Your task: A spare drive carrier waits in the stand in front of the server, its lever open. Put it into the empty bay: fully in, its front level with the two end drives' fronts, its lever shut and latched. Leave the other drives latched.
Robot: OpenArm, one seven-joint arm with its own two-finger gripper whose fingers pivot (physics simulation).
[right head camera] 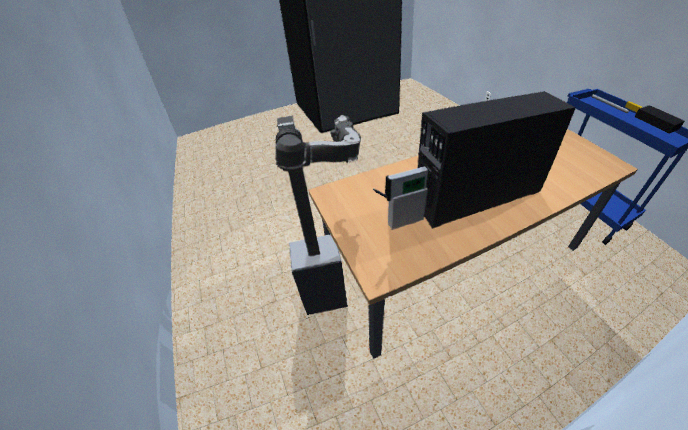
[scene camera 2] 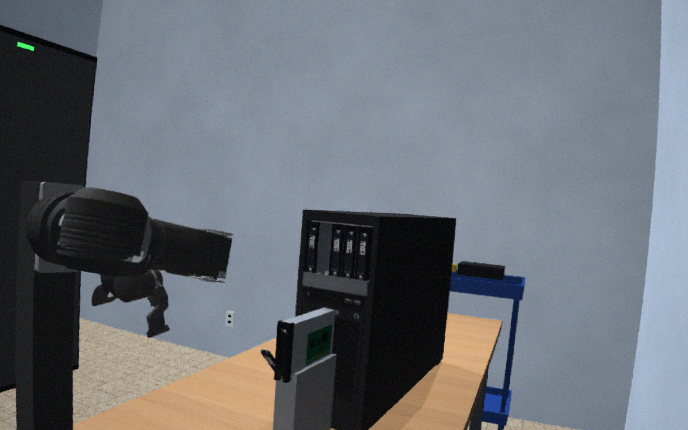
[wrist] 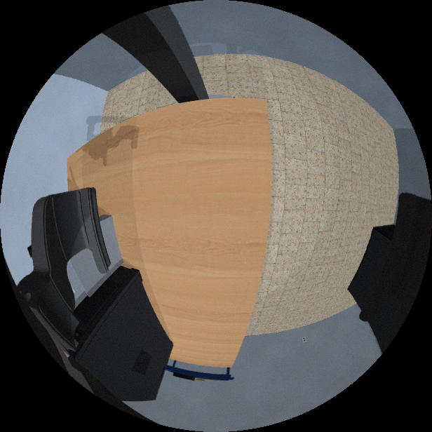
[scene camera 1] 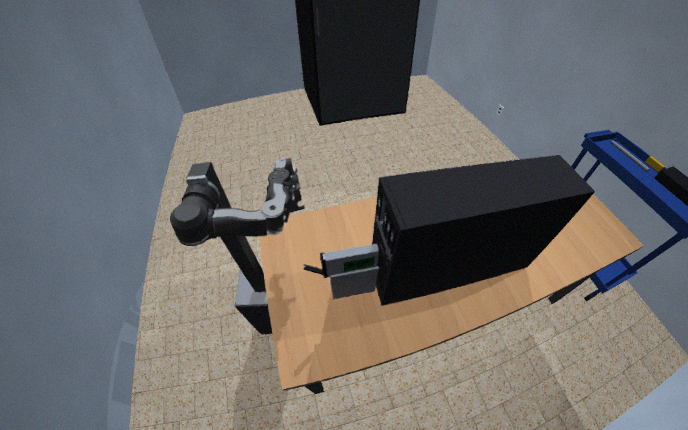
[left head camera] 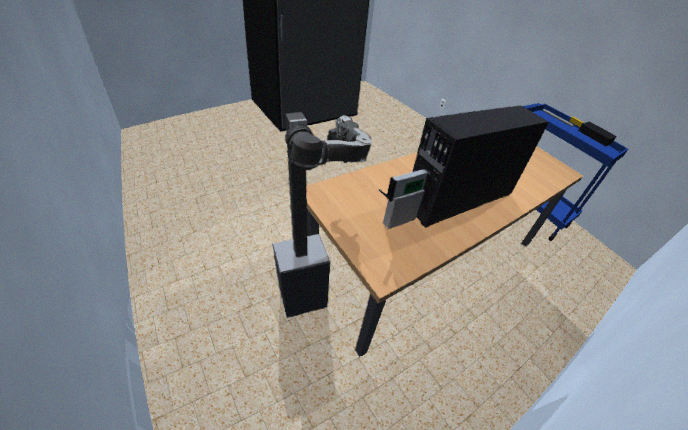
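Note:
The spare carrier (left head camera: 398, 188) (right head camera: 399, 183) (scene camera 1: 334, 264) (scene camera 2: 300, 340) stands upright in the grey stand (left head camera: 404, 210) (right head camera: 407, 208) (scene camera 1: 354, 284) (scene camera 2: 305, 395). Its lever (left head camera: 384, 193) (right head camera: 380, 193) (scene camera 1: 313, 268) (scene camera 2: 268, 361) sticks out, open. The black server (left head camera: 497, 157) (right head camera: 502, 152) (scene camera 1: 476, 243) (scene camera 2: 405, 304) (wrist: 125, 330) stands behind. In scene camera 2 its empty bay (scene camera 2: 323, 253) is second from left, between the left end drive (scene camera 2: 312, 248) and several others (scene camera 2: 349, 251). My gripper (scene camera 2: 125, 319) (wrist: 210, 255) is open and empty, pointing down, apart from the carrier. The arm largely hides it in the head views.
The wooden table (left head camera: 334, 197) (scene camera 1: 314, 223) (wrist: 200, 200) bears server and stand. A blue cart (left head camera: 616, 154) (scene camera 2: 487, 289) stands beyond its far end. A tall black cabinet (left head camera: 319, 60) (right head camera: 355, 60) (scene camera 1: 365, 60) (scene camera 2: 40, 152) stands at the back of the room.

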